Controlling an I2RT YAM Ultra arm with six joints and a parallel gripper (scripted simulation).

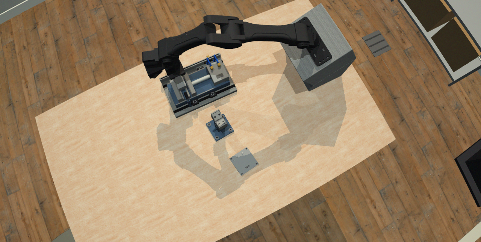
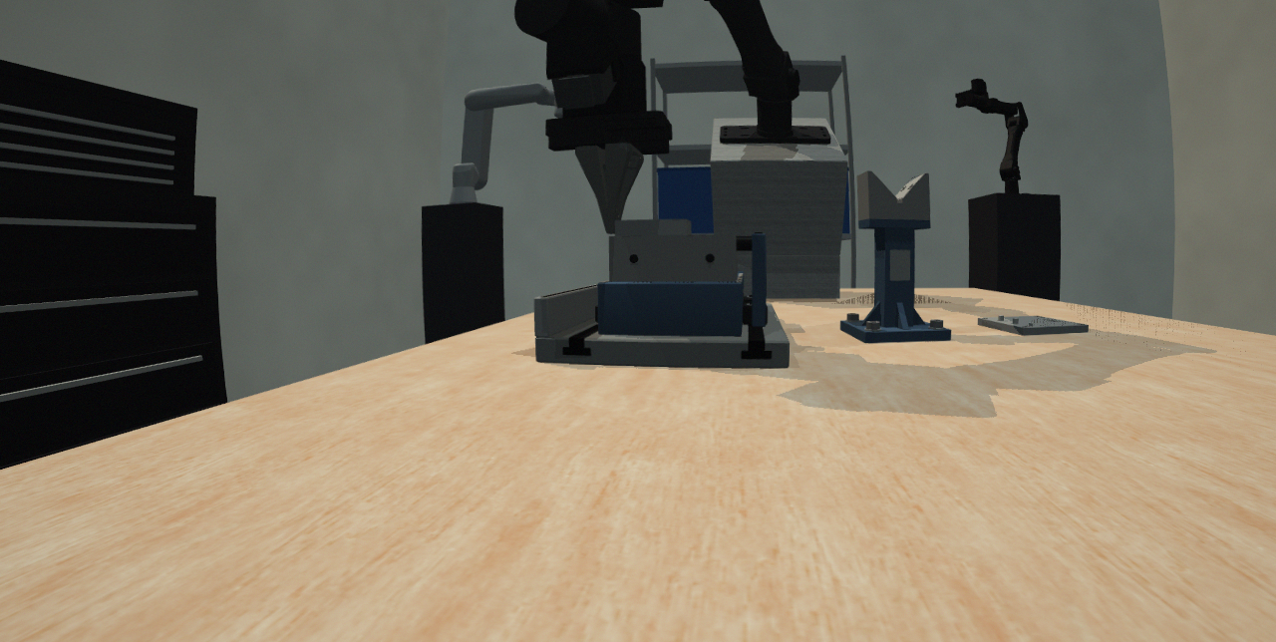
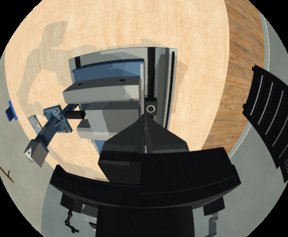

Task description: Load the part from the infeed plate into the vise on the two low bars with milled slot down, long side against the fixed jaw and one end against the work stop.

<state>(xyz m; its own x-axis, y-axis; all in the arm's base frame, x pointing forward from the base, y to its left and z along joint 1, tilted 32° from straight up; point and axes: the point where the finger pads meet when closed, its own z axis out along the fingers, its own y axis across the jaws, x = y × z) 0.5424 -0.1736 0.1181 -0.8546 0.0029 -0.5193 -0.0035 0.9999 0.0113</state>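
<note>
My gripper is now 40 mm to the right of the part and 20 mm above it. Also, from my hand: work stop rod: 100 mm to the left, 20 mm below; fixed jaw: 60 mm to the left, 30 mm below, 30 mm ahead; vise: 70 mm below, 70 mm behind, 60 mm to the left.
</note>
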